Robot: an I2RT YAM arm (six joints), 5 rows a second.
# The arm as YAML. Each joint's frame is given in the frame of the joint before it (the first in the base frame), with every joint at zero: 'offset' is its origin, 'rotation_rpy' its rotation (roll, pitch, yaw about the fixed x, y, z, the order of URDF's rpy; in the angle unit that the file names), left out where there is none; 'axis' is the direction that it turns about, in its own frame. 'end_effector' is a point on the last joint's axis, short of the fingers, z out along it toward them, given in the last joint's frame.
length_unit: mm
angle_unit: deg
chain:
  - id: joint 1
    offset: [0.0, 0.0, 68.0]
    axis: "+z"
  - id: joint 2
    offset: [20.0, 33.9, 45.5]
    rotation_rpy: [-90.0, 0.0, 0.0]
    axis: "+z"
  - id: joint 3
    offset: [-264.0, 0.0, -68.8]
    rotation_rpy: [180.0, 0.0, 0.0]
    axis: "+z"
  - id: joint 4
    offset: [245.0, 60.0, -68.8]
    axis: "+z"
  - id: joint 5
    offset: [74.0, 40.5, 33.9]
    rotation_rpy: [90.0, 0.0, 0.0]
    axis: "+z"
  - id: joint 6
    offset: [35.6, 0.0, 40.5]
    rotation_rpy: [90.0, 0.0, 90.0]
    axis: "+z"
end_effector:
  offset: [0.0, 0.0, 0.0]
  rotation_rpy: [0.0, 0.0, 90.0]
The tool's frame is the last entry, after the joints.
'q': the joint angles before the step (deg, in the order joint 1, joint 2, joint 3, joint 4, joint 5, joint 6). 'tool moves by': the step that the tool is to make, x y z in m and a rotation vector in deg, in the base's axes. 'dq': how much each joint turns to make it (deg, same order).
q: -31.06, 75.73, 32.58, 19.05, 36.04, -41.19
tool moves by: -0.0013, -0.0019, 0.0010, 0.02, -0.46, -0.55
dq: -0.50, -0.13, 0.09, -0.02, -0.06, 0.32
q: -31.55, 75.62, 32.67, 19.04, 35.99, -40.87
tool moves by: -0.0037, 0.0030, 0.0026, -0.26, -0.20, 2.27
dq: -0.10, -1.79, -0.92, 0.17, -2.13, -1.28
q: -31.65, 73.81, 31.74, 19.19, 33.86, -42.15
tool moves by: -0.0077, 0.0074, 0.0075, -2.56, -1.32, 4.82
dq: 0.04, -4.06, -2.44, 2.76, -3.95, -3.63
